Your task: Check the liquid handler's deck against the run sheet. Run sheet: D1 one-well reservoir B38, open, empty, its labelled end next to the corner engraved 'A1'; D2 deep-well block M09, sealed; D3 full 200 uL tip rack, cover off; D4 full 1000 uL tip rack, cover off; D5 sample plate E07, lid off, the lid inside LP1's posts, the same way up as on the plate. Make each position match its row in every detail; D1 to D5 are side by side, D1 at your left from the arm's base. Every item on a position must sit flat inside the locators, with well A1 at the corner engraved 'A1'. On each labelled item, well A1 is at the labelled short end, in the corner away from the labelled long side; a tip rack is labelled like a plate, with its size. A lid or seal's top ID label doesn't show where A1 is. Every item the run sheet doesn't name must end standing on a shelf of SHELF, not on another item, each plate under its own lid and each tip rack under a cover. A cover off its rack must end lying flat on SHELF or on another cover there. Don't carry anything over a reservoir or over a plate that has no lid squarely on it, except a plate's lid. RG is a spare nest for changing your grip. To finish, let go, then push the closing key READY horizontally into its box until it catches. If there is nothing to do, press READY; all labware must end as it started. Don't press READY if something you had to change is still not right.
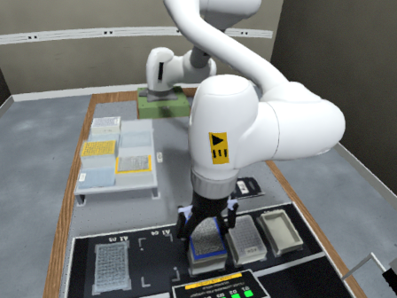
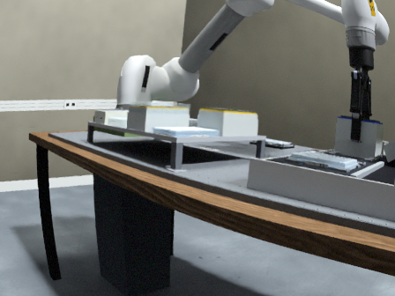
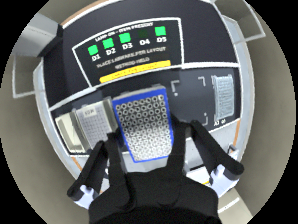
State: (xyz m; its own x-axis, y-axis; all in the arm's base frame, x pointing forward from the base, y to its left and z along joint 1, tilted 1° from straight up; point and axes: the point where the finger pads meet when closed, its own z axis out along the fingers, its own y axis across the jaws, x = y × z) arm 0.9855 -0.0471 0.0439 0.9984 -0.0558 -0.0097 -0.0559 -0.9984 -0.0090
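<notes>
Right now the deep-well block is 10 mm ahead of my hand, 120 mm to the left of it and 50 mm below it. Also, from my hand: cream reservoir (10 mm ahead, 250 mm to the left, 60 mm below); blue-rimmed tip rack (10 mm behind, 10 mm to the right); clear sample plate (10 mm behind, 250 mm to the right, 60 mm below).
</notes>
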